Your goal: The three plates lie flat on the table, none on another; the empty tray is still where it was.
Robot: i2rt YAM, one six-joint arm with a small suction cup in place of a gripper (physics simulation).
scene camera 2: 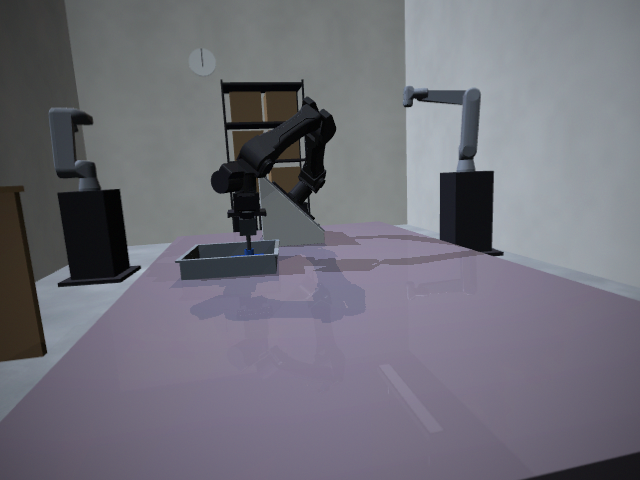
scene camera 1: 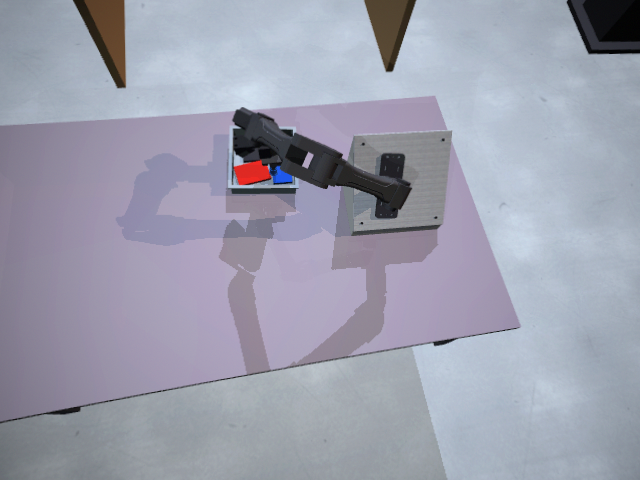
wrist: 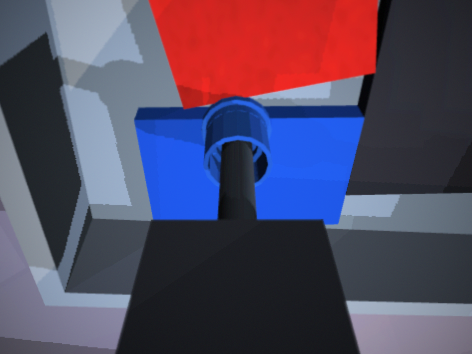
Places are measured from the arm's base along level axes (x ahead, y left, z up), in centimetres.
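Where they show: hand, its tool point: [scene camera 1: 273,173] [wrist: 236,118]; arm's base, origin of its link: [scene camera 2: 292,201] [scene camera 1: 389,186].
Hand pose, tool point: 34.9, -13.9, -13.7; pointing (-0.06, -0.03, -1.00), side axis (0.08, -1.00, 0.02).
Observation:
Things, the pixels of their top centre, and the offset from my tool point, as dx, dy, dz. "pt": a spot on its surface instead. Level surfaces: height alone.
- grey tray, centre of its top: [wrist: 377,107] [scene camera 2: 232,249] [scene camera 1: 263,156] +3.3, -3.9, +4.5
- pink table, height of its surface: dz -0.5
- red plate, centre of its top: [scene camera 1: 252,172] +7.1, +0.0, +0.9
- blue plate, centre of its top: [wrist: 248,178] [scene camera 1: 281,170] -2.6, -0.7, +0.9
- dark plate, a spot on its surface: [wrist: 419,95] pt +2.0, -7.2, +0.9
A grey tray [scene camera 1: 230,154] [scene camera 2: 227,266] [wrist: 400,263] stands on the pink table [scene camera 1: 154,289] next to the arm's base. Inside it lie a red plate [scene camera 1: 251,172] [wrist: 266,46] and a blue plate [scene camera 1: 282,176] [wrist: 305,164]. A dark plate [wrist: 419,95] lies beside them. My suction cup [wrist: 236,121] [scene camera 2: 249,250] sits on the blue plate's far edge, close to the red plate's corner, and grips the blue plate. The blue plate is low inside the tray. In the second scene view the tray wall hides the plates.
The arm's grey mounting plate [scene camera 1: 418,154] and wedge [scene camera 2: 287,222] stand right of the tray. Off the table are two grey arms on black pedestals [scene camera 2: 465,207] [scene camera 2: 92,232], a shelf rack [scene camera 2: 224,129] and a brown cabinet [scene camera 2: 15,273].

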